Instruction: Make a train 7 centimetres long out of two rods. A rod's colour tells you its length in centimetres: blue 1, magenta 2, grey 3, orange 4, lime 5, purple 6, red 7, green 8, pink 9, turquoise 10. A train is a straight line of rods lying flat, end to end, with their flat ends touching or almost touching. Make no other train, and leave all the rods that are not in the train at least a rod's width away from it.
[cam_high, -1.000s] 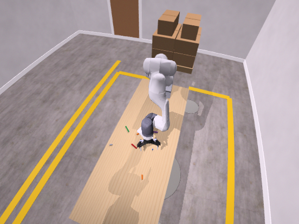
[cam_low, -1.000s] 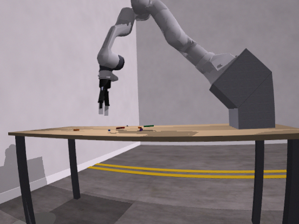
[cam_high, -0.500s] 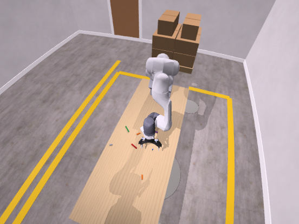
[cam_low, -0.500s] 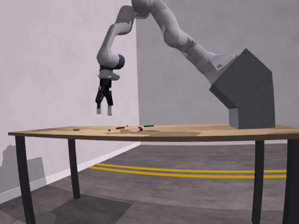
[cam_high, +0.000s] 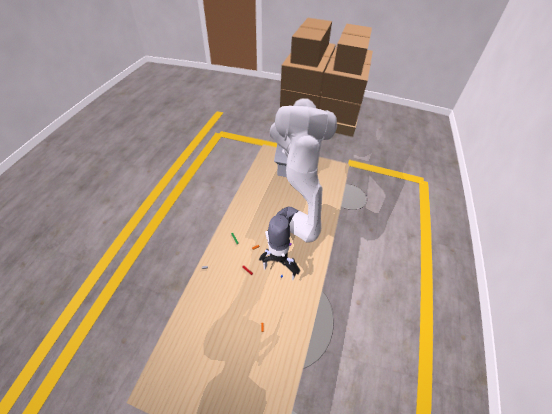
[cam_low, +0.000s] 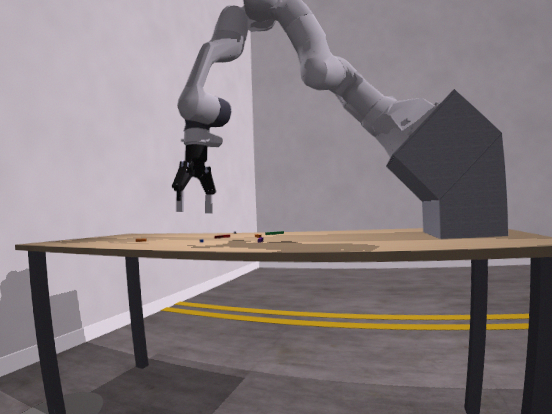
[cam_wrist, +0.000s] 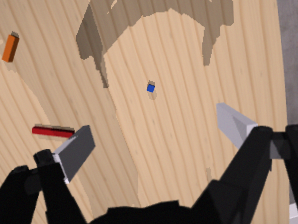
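Now: hand 20 mm past the small blue rod, 10 mm to the right of it and 100 mm above it. The rest, counted from my hand: purple rod 220 mm behind, 30 mm to the left, 100 mm below; red rod 40 mm behind, 170 mm to the right, 100 mm below; green rod 230 mm behind, 260 mm to the right, 100 mm below.
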